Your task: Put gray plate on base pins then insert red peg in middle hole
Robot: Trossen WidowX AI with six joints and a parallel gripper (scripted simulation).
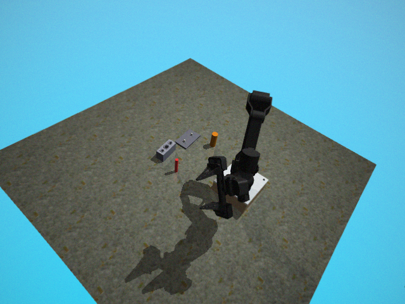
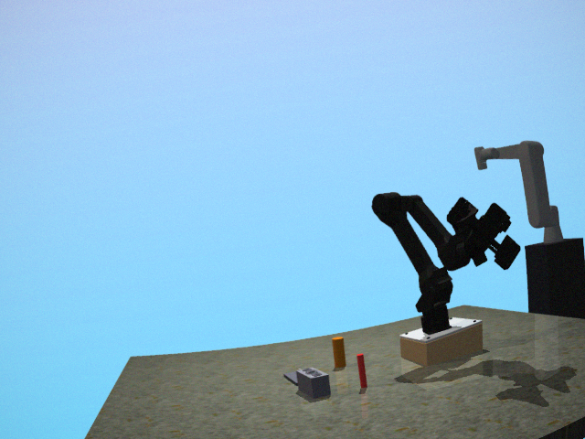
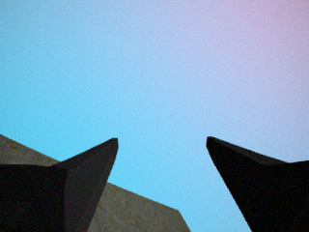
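The gray plate is 390 mm ahead of my gripper tip, 280 mm below it and 170 mm to the right of it. From my gripper tip the other things lie so: orange cylinder: 390 mm to the right, 300 mm ahead, 280 mm below; then red peg: 280 mm below, 280 mm ahead, 140 mm to the right; then gray base: 400 mm ahead, 310 mm to the right, 310 mm below.
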